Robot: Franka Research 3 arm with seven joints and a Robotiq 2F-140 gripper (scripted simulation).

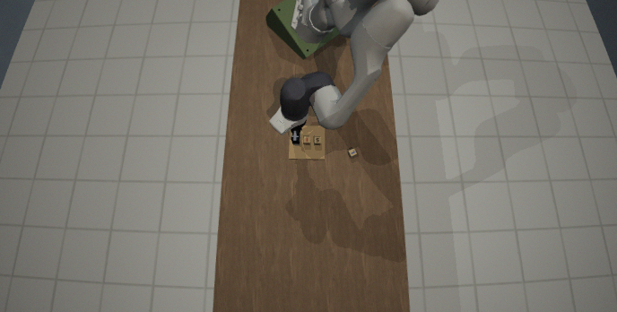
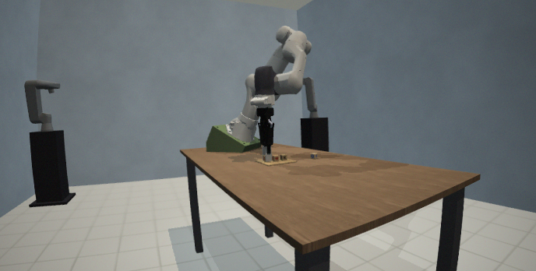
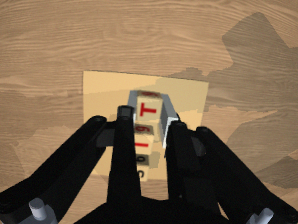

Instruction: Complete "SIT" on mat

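Right now my hand is 4 cm to the right of the I block and 3 cm above it. Also, from my hand: S block: 8 cm to the left, 3 cm below; mat: 4 cm to the left, 4 cm below.
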